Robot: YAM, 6 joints.
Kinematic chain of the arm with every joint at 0, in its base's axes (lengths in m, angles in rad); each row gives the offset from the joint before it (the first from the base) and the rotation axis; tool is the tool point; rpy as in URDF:
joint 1: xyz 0 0 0.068 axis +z
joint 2: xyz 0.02 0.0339 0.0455 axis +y
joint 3: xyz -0.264 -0.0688 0 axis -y
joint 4: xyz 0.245 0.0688 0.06 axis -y
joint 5: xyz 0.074 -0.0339 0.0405 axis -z
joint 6: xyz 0.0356 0 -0.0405 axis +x
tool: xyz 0 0 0 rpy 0 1.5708 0
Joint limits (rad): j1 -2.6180..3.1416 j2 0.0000..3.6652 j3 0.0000..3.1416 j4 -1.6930..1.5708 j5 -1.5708..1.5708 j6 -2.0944..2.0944
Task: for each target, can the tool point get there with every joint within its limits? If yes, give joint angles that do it. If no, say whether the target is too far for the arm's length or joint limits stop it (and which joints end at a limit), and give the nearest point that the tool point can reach.
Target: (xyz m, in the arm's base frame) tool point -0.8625 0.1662 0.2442
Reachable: no: too far | nearest point -0.6272 0.1209 0.2077 | short by 0.242 m
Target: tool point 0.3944 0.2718 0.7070
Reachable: no: too far | nearest point 0.3317 0.2286 0.6086 | short by 0.124 m
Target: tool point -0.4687 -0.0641 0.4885
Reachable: yes | joints 0.0924 0.6359 2.8910 0.1879 0.6175 0.1316
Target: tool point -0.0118 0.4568 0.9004
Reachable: no: too far | nearest point -0.0084 0.3237 0.6606 | short by 0.274 m
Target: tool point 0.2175 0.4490 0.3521
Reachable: yes | joints 1.1451 2.0888 1.7125 0.7932 0.3644 0.4152
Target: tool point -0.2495 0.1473 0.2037
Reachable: yes | joints 2.5040 1.5999 0.5213 1.2287 -1.0125 1.5783
